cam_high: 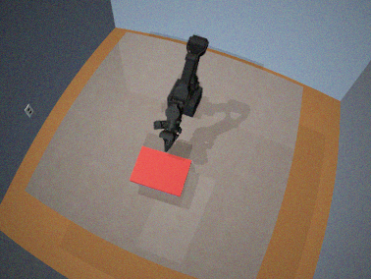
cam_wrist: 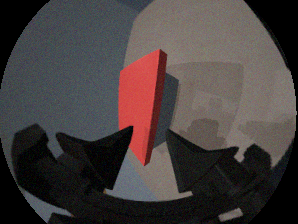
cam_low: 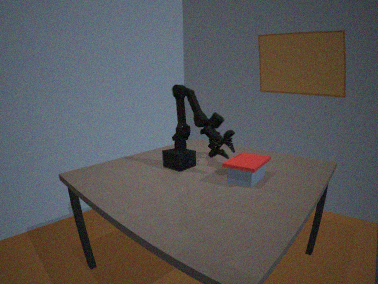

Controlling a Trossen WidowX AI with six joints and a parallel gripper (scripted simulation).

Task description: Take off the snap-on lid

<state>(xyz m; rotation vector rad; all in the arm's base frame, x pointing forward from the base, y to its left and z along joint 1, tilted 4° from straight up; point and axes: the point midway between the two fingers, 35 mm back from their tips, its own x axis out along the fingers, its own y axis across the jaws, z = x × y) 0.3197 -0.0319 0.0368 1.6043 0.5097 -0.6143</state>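
The red lid lies 100 mm ahead of my gripper tip, 10 mm to the right of it and 10 mm below it. The rest, counted from my gripper tip: storage box (100 mm ahead, 60 mm below, 10 mm to the right).
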